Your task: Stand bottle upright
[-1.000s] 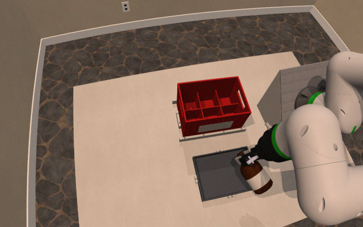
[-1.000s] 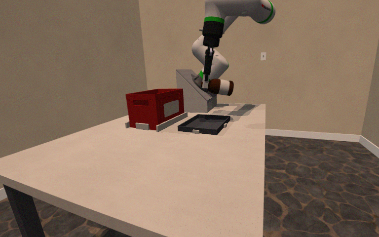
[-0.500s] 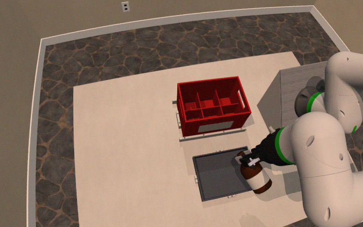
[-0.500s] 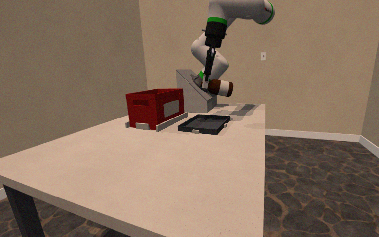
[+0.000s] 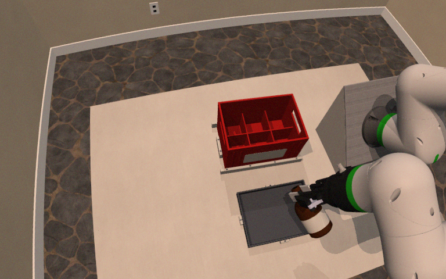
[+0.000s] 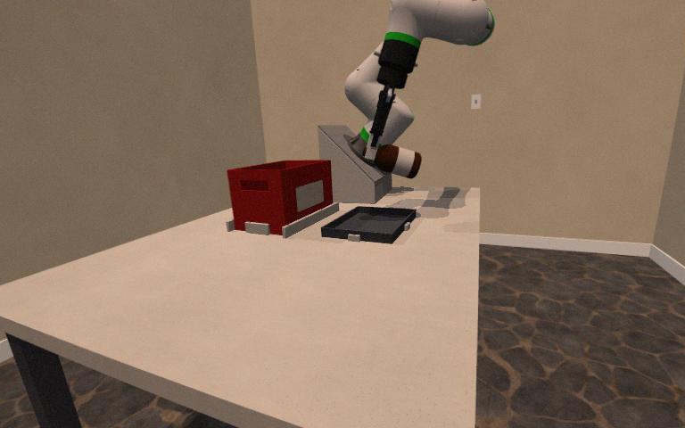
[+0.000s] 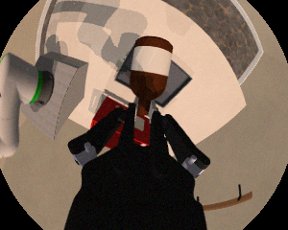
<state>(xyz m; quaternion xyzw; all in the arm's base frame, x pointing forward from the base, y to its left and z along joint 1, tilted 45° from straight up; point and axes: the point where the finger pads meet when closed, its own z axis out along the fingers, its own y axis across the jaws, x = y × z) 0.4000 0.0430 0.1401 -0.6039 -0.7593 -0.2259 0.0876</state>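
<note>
Now: hand 5 cm to the right of the brown bottle, 3 cm above it and 1 cm past it. Round my hand: red crate 28 cm to the right, 14 cm below, 1 cm behind; then dark grey tray 21 cm below, 2 cm ahead.
</note>
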